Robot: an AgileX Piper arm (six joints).
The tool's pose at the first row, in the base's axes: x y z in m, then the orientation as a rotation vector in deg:
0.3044, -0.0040, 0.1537, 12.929, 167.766, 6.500
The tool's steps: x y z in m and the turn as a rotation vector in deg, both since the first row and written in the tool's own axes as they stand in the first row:
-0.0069, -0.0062, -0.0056, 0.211, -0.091, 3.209
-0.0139, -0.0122, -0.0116, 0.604, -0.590, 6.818
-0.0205, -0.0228, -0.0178, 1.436, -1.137, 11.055
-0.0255, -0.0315, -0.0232, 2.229, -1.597, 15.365
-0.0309, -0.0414, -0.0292, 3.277, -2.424, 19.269
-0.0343, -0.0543, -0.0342, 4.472, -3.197, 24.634
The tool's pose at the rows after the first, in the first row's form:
0.3090, -0.0115, 0.1599, 17.663, 167.382, 6.660
0.3137, -0.0189, 0.1666, 22.975, 166.426, 6.548
0.3173, -0.0308, 0.1730, 29.225, 165.181, 5.875
0.3198, -0.0405, 0.1784, 35.529, 163.780, 5.276
0.3223, -0.0515, 0.1844, 41.177, 161.942, 4.197
0.3227, -0.0650, 0.1888, 48.841, 159.452, 3.117

